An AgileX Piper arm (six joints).
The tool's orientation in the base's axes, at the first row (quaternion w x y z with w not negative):
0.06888, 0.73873, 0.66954, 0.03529
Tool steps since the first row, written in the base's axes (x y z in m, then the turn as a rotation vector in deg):
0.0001, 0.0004, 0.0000, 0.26, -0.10, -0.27
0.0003, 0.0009, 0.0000, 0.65, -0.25, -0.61
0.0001, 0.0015, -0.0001, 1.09, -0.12, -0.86
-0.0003, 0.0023, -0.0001, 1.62, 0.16, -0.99
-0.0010, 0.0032, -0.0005, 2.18, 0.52, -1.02
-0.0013, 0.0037, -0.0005, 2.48, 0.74, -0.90
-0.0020, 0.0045, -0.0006, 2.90, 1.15, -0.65
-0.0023, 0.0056, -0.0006, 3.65, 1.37, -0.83
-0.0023, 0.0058, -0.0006, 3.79, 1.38, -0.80
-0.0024, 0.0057, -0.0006, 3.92, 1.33, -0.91
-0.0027, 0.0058, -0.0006, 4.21, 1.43, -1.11
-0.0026, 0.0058, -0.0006, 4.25, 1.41, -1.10
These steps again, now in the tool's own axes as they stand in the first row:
0.0004, 0.0001, 0.0000, -0.06, 0.23, 0.31
0.0009, 0.0002, 0.0000, -0.16, 0.57, 0.71
0.0015, -0.0001, 0.0000, 0.03, 0.96, 1.01
0.0023, -0.0005, -0.0001, 0.36, 1.43, 1.20
0.0031, -0.0014, 0.0002, 0.78, 1.95, 1.29
0.0036, -0.0017, 0.0001, 1.02, 2.24, 1.21
0.0043, -0.0025, 0.0001, 1.46, 2.65, 1.00
0.0054, -0.0029, 0.0000, 1.76, 3.34, 1.27
0.0056, -0.0029, -0.0001, 1.79, 3.48, 1.26
0.0054, -0.0030, -0.0001, 1.75, 3.60, 1.39
0.0055, -0.0033, -0.0001, 1.89, 3.84, 1.63
0.0055, -0.0032, -0.0001, 1.87, 3.89, 1.62

